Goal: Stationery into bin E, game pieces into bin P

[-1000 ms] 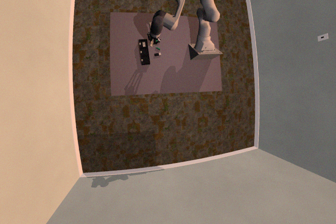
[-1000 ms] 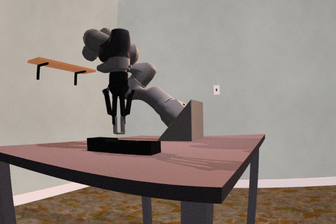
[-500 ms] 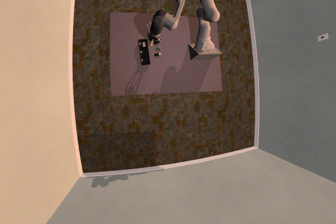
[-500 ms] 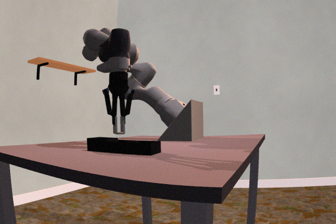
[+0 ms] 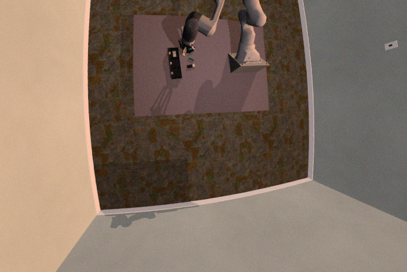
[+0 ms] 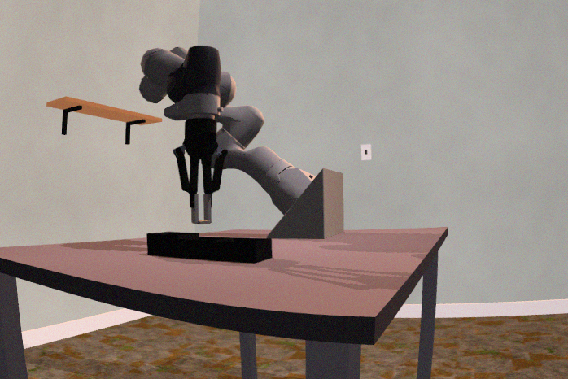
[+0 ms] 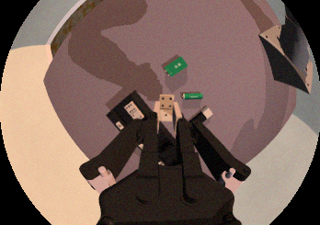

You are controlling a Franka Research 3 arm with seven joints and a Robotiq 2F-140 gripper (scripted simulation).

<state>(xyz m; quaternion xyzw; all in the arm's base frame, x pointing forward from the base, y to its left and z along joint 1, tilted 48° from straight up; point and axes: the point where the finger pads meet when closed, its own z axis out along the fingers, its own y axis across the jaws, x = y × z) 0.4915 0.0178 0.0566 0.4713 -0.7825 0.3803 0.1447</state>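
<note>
My hand is 3 cm above the white spotted piece. From my hand the other things lie so: green cylinder (9 cm below, 6 cm behind, 2 cm to the left); then flat green block (9 cm below, 6 cm to the right, 5 cm behind); then black bin row (8 cm below, 8 cm ahead, 7 cm to the left).
</note>
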